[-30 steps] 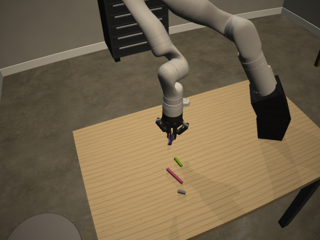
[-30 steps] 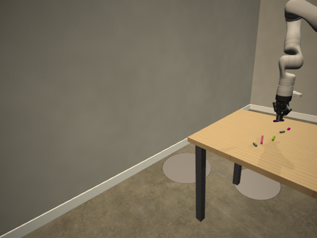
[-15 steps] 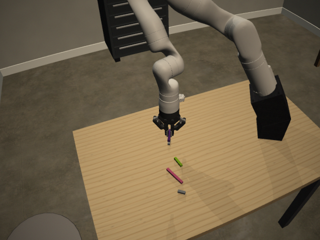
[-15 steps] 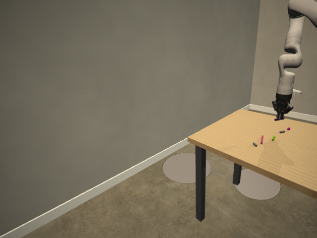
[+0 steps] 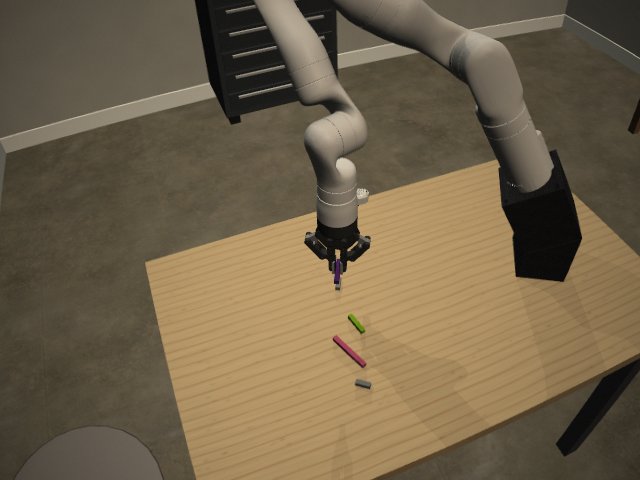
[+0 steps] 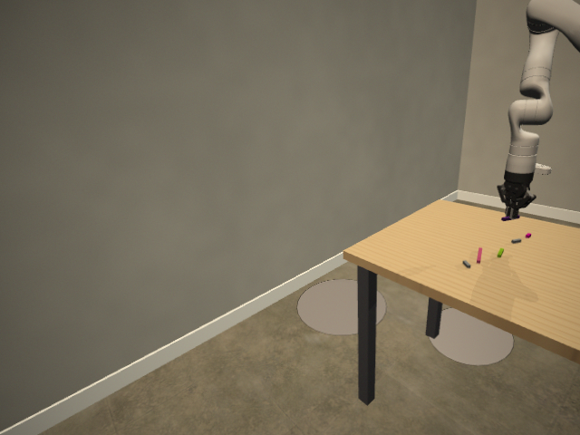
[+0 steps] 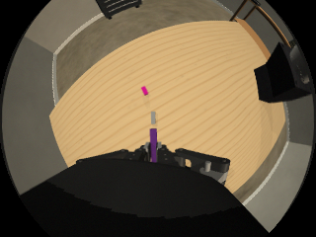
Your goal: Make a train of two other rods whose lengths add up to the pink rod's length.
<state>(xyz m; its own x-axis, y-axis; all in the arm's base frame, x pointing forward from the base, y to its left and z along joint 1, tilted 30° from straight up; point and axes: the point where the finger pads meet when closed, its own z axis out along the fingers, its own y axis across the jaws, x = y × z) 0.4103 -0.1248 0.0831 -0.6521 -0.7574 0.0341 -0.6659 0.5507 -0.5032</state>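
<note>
My gripper is now 11 cm above the lime rod, 7 cm to the right of it and 1 cm short of it. Round my hand: magenta rod 11 cm below, 10 cm to the right, 6 cm behind; purple rod 2 cm below; pink rod 12 cm to the left, 11 cm below, 7 cm ahead.
</note>
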